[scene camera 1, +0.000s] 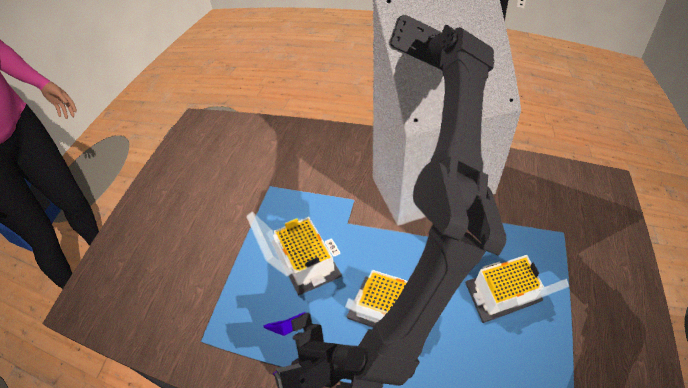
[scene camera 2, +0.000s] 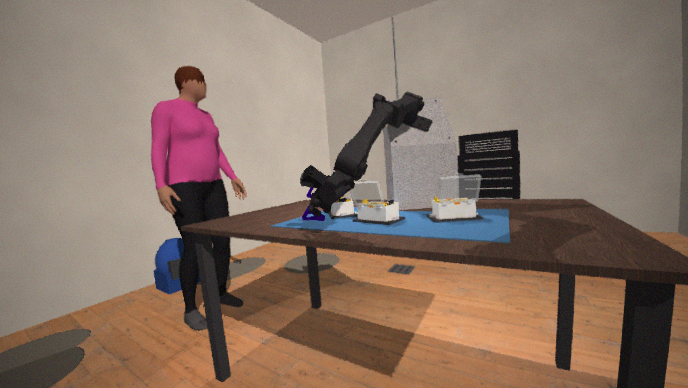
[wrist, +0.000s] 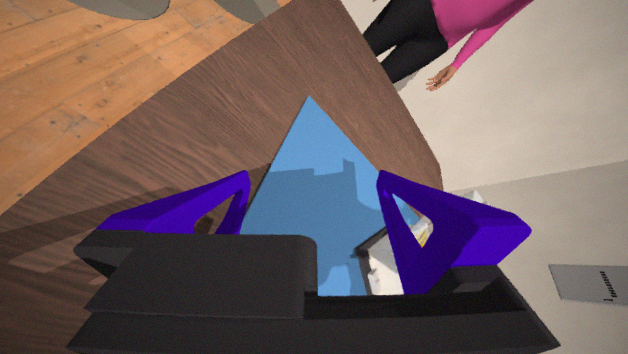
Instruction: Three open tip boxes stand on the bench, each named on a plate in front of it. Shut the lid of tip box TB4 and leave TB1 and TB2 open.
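Places are measured from the arm's base along level axes (x up, y back, z right), in millimetres.
Where they show: gripper, between the fingertips: (scene camera 1: 270,349) (scene camera 2: 305,207) (wrist: 313,177); arm's base, origin of its link: (scene camera 1: 439,50) (scene camera 2: 409,119).
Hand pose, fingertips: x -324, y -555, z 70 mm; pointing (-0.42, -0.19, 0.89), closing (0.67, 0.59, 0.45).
Each offset is from my fingertips to the top centre of the thing. "spot": to the spot under its first point. Level surfaces: height alone.
Tip box TB4 {dy +245, dx -5, dz +73 mm} (scene camera 1: 302,245) (scene camera 2: 342,208) is white with a yellow rack, at the left of the mat in scene camera 1. Its name plate {spot: dy +291, dx -69, dz +42 mm} (scene camera 1: 332,247) lies beside it. Its clear lid {spot: dy +152, dx +73, dz +100 mm} (scene camera 1: 264,246) stands open on the left side. The middle box {dy +223, dx -5, dz -142 mm} (scene camera 1: 382,291) (scene camera 2: 378,211), partly behind the arm, and the right box {dy +362, dx -5, dz -347 mm} (scene camera 1: 512,280) (scene camera 2: 454,209) have open lids; their names cannot be read. My gripper (scene camera 1: 270,349) (wrist: 313,177) is open and empty, low over the mat's front left part, apart from TB4. In the wrist view a white box (wrist: 387,270), seemingly TB4, is partly behind the right finger.
The boxes stand on a blue mat {dx -71 mm} (scene camera 1: 480,360) (scene camera 2: 430,230) on a brown table {dx -74 mm} (scene camera 1: 150,240) (scene camera 2: 575,230). My arm (scene camera 1: 425,305) reaches over the middle box. A grey block (scene camera 1: 390,150) stands at the back. A person (scene camera 1: 12,100) (scene camera 2: 187,145) stands beyond the table's left edge.
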